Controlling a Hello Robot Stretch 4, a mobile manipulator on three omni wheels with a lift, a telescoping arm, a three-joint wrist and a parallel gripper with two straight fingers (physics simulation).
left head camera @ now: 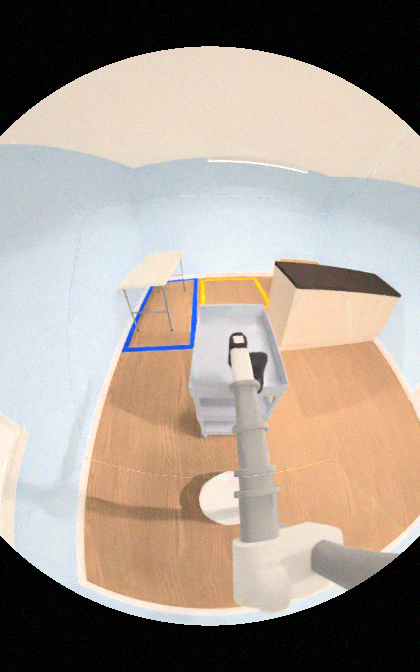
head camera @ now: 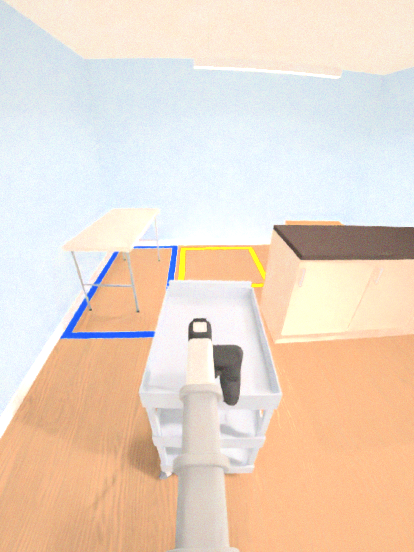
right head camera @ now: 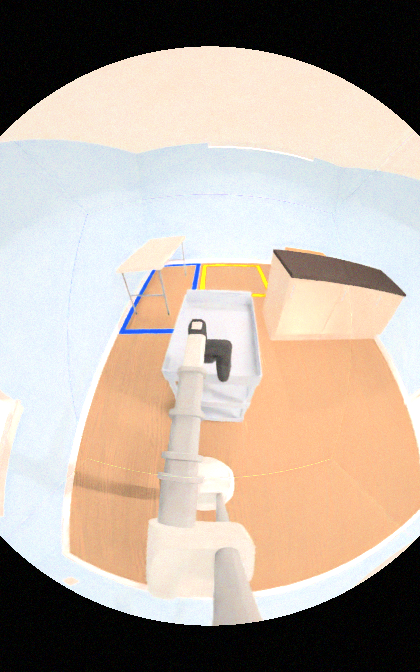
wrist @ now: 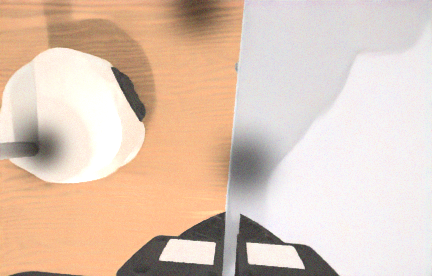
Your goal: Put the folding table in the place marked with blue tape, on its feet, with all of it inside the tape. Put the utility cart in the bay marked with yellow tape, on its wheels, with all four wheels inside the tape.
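Frame: origin at the robot's base, x left, y ahead, z down, level; millimetres.
Seen in the pictures: gripper, between the fingertips: [wrist: 230, 232].
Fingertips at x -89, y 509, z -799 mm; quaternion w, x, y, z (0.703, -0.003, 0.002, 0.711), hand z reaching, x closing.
A point is followed by its place in that frame.
The pale folding table [head camera: 117, 227] @[x 837, y 2383, z -716 mm] [left head camera: 152, 270] [right head camera: 152, 254] stands upright at the left wall; its visible feet are inside the blue tape [head camera: 110, 335] @[x 810, y 1599, z 27 mm] [left head camera: 159, 348] [right head camera: 147, 331]. The grey-white utility cart [head camera: 235, 325] @[x -170, y 892, z -766 mm] [left head camera: 215, 340] [right head camera: 240, 320] [wrist: 350, 175] @[x -55, y 592, z -766 mm] stands upright on the near side of the yellow tape [head camera: 215, 248] @[x -271, y 3485, z 34 mm] [left head camera: 230, 279] [right head camera: 230, 265], outside the bay, and hides part of its near edge. My gripper [head camera: 231, 397] @[x -89, y 509, z -799 mm] [wrist: 230, 232] @[x -89, y 509, z -799 mm] is shut on the cart's near rim, which runs between the fingers in the wrist view. Most of the cart's wheels are hidden.
A cabinet [head camera: 350, 240] [left head camera: 340, 277] [right head camera: 340, 267] with a dark top stands close to the right of the cart and bay. An orange wooden piece [head camera: 314, 223] @[x -1791, y 3435, z -422 mm] shows behind it. My white round base [left head camera: 217, 500] [wrist: 75, 115] @[x 6, y 50, z -187 mm] is on the near side of the cart.
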